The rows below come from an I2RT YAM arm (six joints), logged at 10 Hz.
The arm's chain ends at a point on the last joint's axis. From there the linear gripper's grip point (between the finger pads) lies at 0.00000 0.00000 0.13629 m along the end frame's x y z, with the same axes.
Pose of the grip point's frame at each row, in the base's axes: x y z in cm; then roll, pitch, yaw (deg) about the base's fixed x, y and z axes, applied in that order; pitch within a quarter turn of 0, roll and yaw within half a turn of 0:
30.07, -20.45, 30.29, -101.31, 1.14, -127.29
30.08, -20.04, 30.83, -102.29, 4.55, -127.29
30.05, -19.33, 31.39, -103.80, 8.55, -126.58
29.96, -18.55, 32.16, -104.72, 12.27, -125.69
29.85, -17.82, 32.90, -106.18, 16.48, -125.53
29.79, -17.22, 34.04, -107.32, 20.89, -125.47
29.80, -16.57, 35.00, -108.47, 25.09, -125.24
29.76, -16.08, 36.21, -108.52, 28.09, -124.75
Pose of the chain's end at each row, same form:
19.41, -12.40, 32.96, -101.31, 1.14, -127.29
19.35, -12.16, 33.72, -102.29, 4.55, -127.29
19.13, -11.83, 34.60, -103.80, 8.55, -126.58
18.82, -11.46, 35.54, -104.72, 12.27, -125.69
18.57, -11.09, 36.54, -106.18, 16.48, -125.53
18.35, -10.85, 37.83, -107.32, 20.89, -125.47
18.19, -10.61, 38.91, -108.47, 25.09, -125.24
17.98, -10.39, 40.03, -108.52, 28.09, -124.75

